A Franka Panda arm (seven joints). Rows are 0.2 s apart.
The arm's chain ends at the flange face. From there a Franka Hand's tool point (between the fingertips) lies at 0.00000 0.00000 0.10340 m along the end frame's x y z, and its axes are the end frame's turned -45 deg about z.
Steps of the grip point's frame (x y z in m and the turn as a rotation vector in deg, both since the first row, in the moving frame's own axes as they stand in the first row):
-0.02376, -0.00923, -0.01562, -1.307, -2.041, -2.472
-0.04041, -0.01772, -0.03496, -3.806, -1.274, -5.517
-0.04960, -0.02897, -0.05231, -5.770, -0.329, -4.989
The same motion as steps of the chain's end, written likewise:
-0.02248, 0.00598, -0.01553, -2.367, -0.519, -2.472
-0.04464, 0.00973, -0.03471, -3.592, 1.790, -5.517
-0.06282, 0.00713, -0.05178, -4.313, 3.847, -4.989

